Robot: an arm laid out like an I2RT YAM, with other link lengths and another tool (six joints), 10 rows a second.
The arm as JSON. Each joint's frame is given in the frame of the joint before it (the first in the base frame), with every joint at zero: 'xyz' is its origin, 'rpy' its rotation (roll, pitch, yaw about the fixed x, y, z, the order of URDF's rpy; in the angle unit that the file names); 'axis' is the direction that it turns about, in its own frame. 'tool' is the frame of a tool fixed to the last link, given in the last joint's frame.
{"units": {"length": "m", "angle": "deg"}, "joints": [
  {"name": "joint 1", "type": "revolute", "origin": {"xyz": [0.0, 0.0, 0.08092], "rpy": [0.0, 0.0, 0.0]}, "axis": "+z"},
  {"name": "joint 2", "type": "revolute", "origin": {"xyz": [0.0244, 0.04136, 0.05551], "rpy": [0.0, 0.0, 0.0]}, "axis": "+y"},
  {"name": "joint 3", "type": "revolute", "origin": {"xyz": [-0.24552, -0.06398, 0.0], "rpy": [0.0, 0.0, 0.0]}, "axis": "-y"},
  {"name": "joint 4", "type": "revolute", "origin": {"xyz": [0.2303, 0.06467, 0.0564], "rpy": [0.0, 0.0, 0.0]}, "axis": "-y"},
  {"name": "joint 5", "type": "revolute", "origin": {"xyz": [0.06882, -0.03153, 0.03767], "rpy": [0.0, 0.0, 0.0]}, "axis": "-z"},
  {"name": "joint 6", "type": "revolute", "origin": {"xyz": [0.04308, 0.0, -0.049], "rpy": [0.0, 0.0, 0.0]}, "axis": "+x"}
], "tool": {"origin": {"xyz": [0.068, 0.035, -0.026], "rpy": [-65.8, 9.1, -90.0]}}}
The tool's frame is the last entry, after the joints.
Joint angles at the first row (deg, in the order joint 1, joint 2, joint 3, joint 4, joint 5, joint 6):
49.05, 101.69, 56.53, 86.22, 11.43, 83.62
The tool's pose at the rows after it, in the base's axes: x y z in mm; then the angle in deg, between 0 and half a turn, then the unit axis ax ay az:
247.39, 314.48, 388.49, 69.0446, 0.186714, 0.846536, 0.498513
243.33, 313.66, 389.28, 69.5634, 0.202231, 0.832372, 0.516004
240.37, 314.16, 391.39, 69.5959, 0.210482, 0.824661, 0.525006
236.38, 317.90, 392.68, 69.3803, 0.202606, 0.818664, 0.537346
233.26, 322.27, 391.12, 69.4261, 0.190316, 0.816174, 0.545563
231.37, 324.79, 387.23, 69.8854, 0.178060, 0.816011, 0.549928
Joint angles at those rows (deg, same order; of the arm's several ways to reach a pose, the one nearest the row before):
49.48, 102.39, 56.44, 87.86, 11.60, 85.56
50.11, 102.74, 56.27, 89.66, 12.29, 86.30
50.62, 102.85, 56.51, 90.40, 12.75, 86.32
51.25, 103.20, 57.03, 90.80, 12.27, 85.99
51.82, 103.74, 57.29, 91.10, 11.72, 85.78
52.12, 104.13, 56.93, 91.40, 11.18, 86.03

